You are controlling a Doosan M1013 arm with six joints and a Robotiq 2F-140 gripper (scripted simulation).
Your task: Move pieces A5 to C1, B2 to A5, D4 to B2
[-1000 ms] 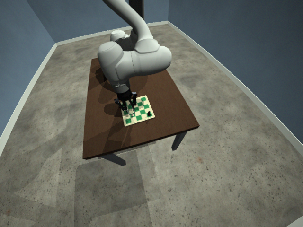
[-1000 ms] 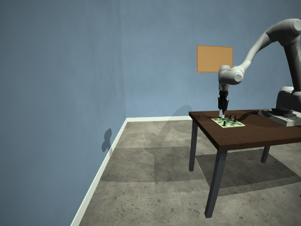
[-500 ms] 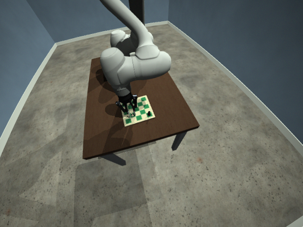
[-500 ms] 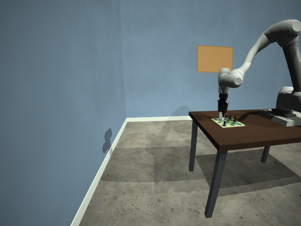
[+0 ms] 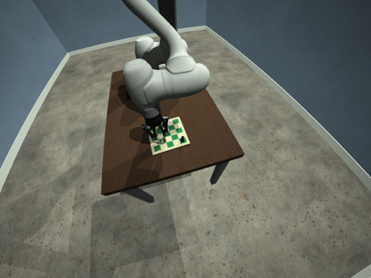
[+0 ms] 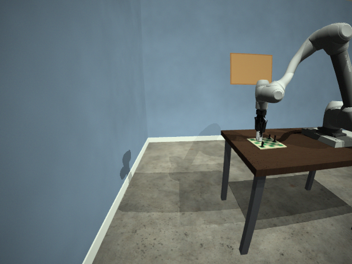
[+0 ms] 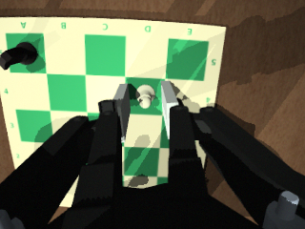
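The small pale piece is 30 mm below my hand. The rest, counted from my hand: black chess piece: 110 mm to the left, 50 mm ahead, 20 mm below; then cream chessboard: 40 mm to the left, 40 mm below, 40 mm behind.
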